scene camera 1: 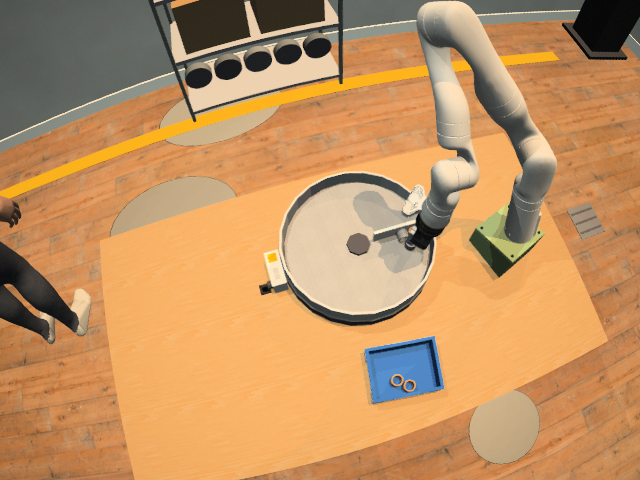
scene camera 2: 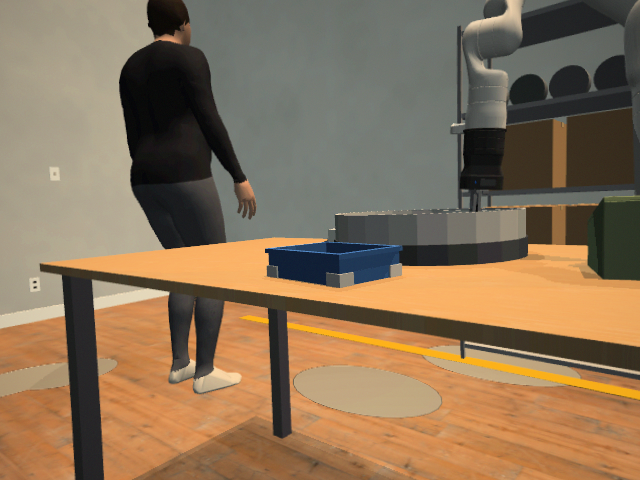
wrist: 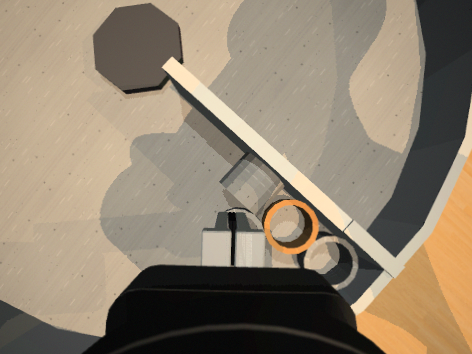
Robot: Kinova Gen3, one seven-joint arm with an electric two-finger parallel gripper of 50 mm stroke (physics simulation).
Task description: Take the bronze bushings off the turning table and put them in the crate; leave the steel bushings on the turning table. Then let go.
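Places are measured from the arm's base along level axes (x back, y up, z left), in centimetres.
Pixels of known places: gripper, between the fingertips: (scene camera 1: 409,242) (wrist: 231,230); arm's base, origin of its link: (scene camera 1: 518,231).
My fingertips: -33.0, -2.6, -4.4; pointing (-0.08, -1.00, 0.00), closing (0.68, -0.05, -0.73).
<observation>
For each thing: its top centre in the pictures, then the offset to it from my fingertips, as dx, dy, dz. "*": a spot on its surface instead.
- bronze bushing, centre of its top: (wrist: 291,226) +2.2, +0.0, -2.8
- third steel bushing, centre of its top: (wrist: 237,236) +0.5, +0.0, -0.1
- blue crate, centre of its top: (scene camera 2: 331,247) (scene camera 1: 405,369) -9.0, -2.8, +33.2
- pale guide bar, a spot on its surface: (wrist: 250,135) (scene camera 1: 395,226) * -3.2, +2.1, -4.3
- dark hub, centre of its top: (wrist: 136,45) (scene camera 1: 358,243) -13.5, -1.7, -3.2
- control box, a spot on its surface: (scene camera 1: 275,271) * -36.8, -2.0, +0.3
The turning table (scene camera 1: 320,273) (scene camera 2: 429,227) (wrist: 50,150) holds a bronze bushing (wrist: 290,250), standing upright between steel ones near the guide bar. One steel bushing (scene camera 1: 402,235) (wrist: 251,181) lies on its side against the bar. Another steel bushing (wrist: 355,262) stands upright near the rim. A third steel bushing (wrist: 253,218) is partly hidden behind the fingertips. My gripper (scene camera 1: 412,241) (scene camera 2: 474,207) (wrist: 231,230) is shut and empty, low over the turning table, left of the bronze bushing in the wrist view. Two bronze bushings (scene camera 1: 391,380) (scene camera 1: 415,385) lie in the blue crate (scene camera 1: 369,377) (scene camera 2: 305,266).
A pale guide bar (scene camera 1: 392,229) (wrist: 250,135) runs from near the dark hub (scene camera 1: 357,243) (wrist: 137,47) to the raised rim. A control box (scene camera 1: 275,271) sits at the turning table's left. A person (scene camera 2: 170,113) stands beyond the table. A shelf rack (scene camera 1: 340,51) stands behind.
</observation>
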